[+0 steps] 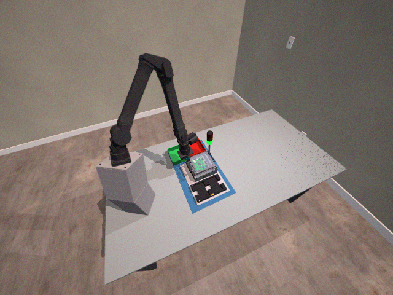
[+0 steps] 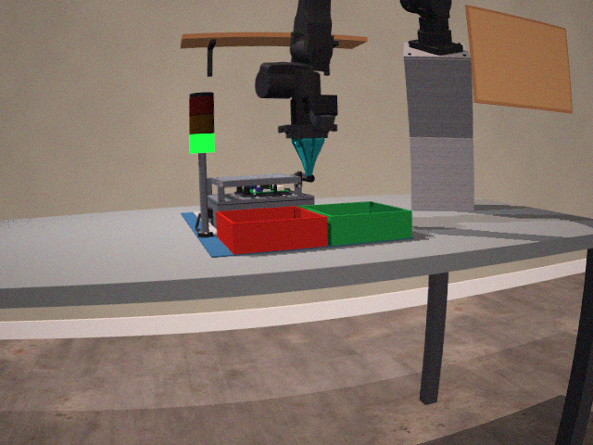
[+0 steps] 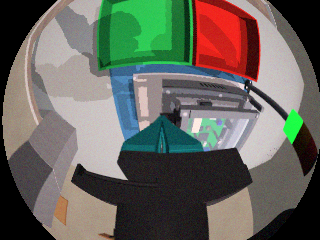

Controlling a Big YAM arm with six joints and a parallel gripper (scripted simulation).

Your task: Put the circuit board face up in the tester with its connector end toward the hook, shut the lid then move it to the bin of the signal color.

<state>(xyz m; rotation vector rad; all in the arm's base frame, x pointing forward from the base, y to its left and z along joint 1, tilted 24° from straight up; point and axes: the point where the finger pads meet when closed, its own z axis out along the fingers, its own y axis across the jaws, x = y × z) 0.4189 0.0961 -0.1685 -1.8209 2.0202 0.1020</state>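
The latch hook lies 1 cm below my hand and 1 cm ahead of it. Also, from my hand: tester lid 7 cm ahead, 6 cm to the right, 1 cm below; then tester plate 8 cm ahead, 6 cm to the right, 4 cm below; then green circuit board 7 cm ahead, 6 cm to the right, 3 cm below.
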